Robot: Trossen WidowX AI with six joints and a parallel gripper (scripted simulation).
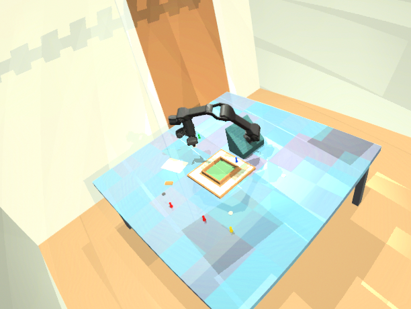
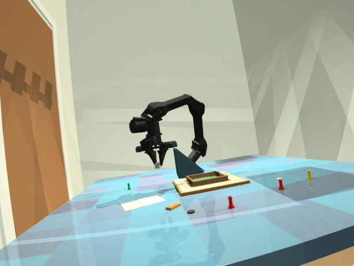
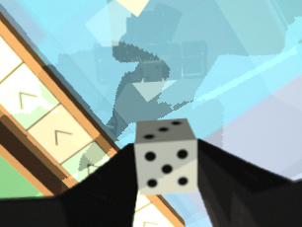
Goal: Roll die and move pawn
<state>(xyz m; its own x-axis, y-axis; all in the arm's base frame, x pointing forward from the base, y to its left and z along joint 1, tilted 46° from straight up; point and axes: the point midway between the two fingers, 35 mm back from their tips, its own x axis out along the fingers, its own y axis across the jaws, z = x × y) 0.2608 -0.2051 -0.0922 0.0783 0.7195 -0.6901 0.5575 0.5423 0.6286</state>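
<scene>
My gripper tip is now 230 mm to the right of the blue pawn, 110 mm past it and 80 mm above it. Also, from my gripper tip: white sheet: 130 mm ahead, 110 mm below, 90 mm to the right; then white die: right at my gripper tip; then green dice tray: 210 mm to the left, 110 mm below.
</scene>
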